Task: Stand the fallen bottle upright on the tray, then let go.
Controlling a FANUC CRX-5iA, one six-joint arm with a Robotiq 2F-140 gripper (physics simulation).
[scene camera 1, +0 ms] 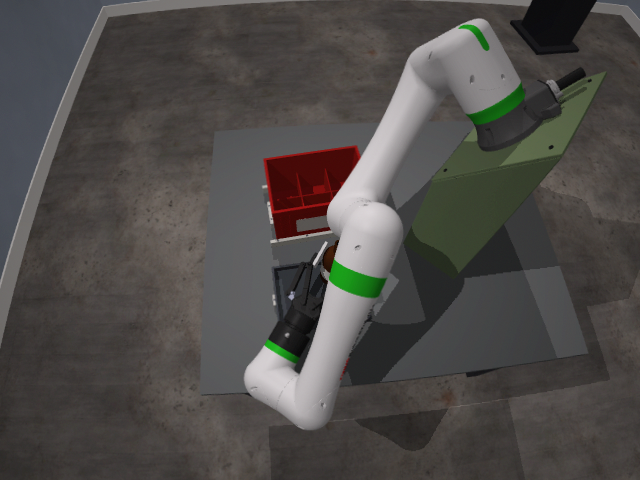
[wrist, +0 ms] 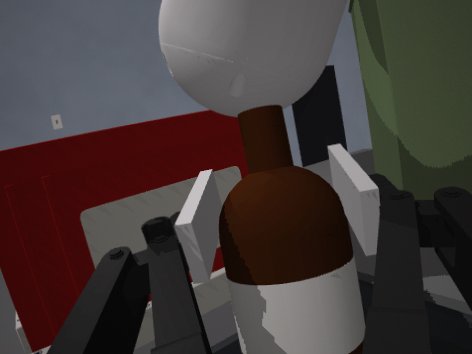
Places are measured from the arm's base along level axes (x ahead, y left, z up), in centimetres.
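Where they show: gripper, between the fingertips: (wrist: 273, 181); arm's base, origin of its link: (scene camera 1: 510, 131).
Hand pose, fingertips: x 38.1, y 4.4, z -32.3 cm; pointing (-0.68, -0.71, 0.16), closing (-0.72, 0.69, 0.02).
Each offset is from my fingertips to the top centre of the thing. "*": to the spot under its first point. Level surfaces: height alone.
The brown bottle {dy +1.3, dx +1.1, dz +4.5 cm} (scene camera 1: 329, 257) (wrist: 287, 225) with a white label stands close to upright, neck up, between the light finger pads. Its line runs nearly parallel to the upright edges behind it in the wrist view. My gripper (scene camera 1: 327, 262) (wrist: 273, 181) is shut on the bottle around its shoulder and upper label, reaching in from the side. The dark tray {* dy +1.1, dx +18.2, dz -11.6 cm} (scene camera 1: 276, 284) lies on the table below the gripper, partly covered by the arm. The bottle's base is hidden in both views, so I cannot tell whether it touches the tray.
A red divided crate {dy -20.5, dx +1.2, dz +5.4 cm} (scene camera 1: 289, 225) (wrist: 30, 200) stands behind the tray. The green pedestal (scene camera 1: 480, 206) (wrist: 420, 100) carries the arm's base at the right. The white arm (scene camera 1: 336, 330) (wrist: 250, 45) passes over the tray and bottle. The grey table {dz -12.1 cm} (scene camera 1: 232, 335) lies beneath.
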